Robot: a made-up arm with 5 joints.
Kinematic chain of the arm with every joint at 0, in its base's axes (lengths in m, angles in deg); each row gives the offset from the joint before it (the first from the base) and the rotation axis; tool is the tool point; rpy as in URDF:
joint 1: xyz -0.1 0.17 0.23 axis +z
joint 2: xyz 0 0.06 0 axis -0.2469 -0.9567 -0.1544
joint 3: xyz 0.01 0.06 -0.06 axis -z
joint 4: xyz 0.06 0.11 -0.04 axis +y
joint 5: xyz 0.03 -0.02 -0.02 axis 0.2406 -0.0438 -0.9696
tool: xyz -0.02 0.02 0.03 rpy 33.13 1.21 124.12
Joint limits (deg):
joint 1: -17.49..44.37
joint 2: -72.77..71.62
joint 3: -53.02..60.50
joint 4: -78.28..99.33
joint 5: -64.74..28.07
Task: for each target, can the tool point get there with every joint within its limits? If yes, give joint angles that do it. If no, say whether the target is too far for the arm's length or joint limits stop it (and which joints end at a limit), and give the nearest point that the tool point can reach.
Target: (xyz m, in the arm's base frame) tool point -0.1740 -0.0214 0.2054
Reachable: no: joint limits stop it (at a limit: joint 1, joint 2, joint 3, joint 4, joint 5) | nearest point -0.2453 0.2414 0.1061 | short by 0.290 m
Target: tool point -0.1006 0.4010 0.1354
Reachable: yes | joints 8.32 -16.42 -4.67 25.67 -47.85
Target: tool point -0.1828 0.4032 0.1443
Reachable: yes | joints 32.69 19.17 -26.17 -34.97 14.23
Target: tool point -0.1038 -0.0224 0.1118
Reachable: no: joint limits stop it (at a limit: joint 1, joint 3, joint 5) | nearest point 0.0604 0.2202 0.1496 | short by 0.295 m
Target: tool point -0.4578 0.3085 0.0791
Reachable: no: too far | nearest point -0.3356 0.2902 0.1478 | short by 0.141 m
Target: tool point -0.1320 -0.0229 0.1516
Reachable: no: joint limits stop it (at a limit: joint 1, joint 2, joint 3, joint 4, joint 5) | nearest point -0.2453 0.2414 0.1061 | short by 0.291 m
